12 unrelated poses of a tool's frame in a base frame.
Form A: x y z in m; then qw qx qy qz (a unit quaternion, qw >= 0).
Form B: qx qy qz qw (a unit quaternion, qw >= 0); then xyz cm. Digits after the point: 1 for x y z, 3 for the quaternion.
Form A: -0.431, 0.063, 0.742, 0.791, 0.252, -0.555, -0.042
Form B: 0.252, -0.555, -0.042, 0.791, -43.1, 6.3, 74.2
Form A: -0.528, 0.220, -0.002, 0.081, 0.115, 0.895, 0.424
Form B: 0.115, 0.895, 0.424, 0.081, -52.8, 22.0, -0.2
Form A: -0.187, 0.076, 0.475, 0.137, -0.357, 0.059, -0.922
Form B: -0.357, 0.059, -0.922, 0.137, -18.7, 7.6, 47.5
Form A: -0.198, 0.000, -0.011, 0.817, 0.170, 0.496, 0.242
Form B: 0.170, 0.496, 0.242, 0.817, -19.8, 0.0, -1.1
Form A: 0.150, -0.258, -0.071, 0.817, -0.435, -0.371, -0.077
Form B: -0.435, -0.371, -0.077, 0.817, 15.0, -25.8, -7.1
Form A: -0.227, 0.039, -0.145, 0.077, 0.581, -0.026, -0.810
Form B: 0.581, -0.026, -0.810, 0.077, -22.7, 3.9, -14.5
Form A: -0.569, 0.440, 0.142, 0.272, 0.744, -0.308, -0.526
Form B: 0.744, -0.308, -0.526, 0.272, -56.9, 44.0, 14.2
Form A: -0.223, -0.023, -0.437, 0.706, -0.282, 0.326, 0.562
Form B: -0.282, 0.326, 0.562, 0.706, -22.3, -2.3, -43.7
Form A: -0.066, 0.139, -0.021, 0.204, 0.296, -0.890, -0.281
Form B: 0.296, -0.890, -0.281, 0.204, -6.6, 13.9, -2.1
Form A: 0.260, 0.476, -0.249, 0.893, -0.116, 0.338, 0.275
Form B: -0.116, 0.338, 0.275, 0.893, 26.0, 47.6, -24.9
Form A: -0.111, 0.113, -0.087, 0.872, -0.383, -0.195, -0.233
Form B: -0.383, -0.195, -0.233, 0.872, -11.1, 11.3, -8.7
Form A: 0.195, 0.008, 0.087, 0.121, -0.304, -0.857, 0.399
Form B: -0.304, -0.857, 0.399, 0.121, 19.5, 0.8, 8.7
